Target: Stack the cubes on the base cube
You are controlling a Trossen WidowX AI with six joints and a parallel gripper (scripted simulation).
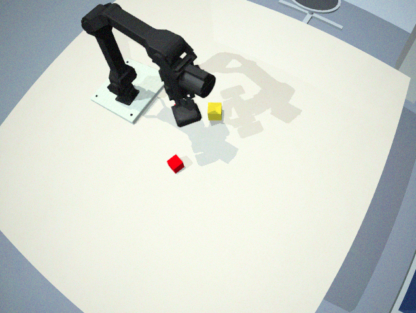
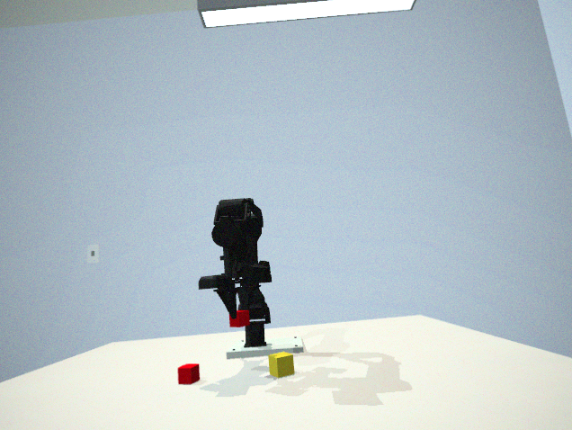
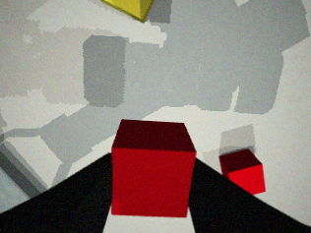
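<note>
The yellow base cube lies 5 cm ahead of my gripper tip, 8 cm to the left of it and 10 cm below it.
</note>
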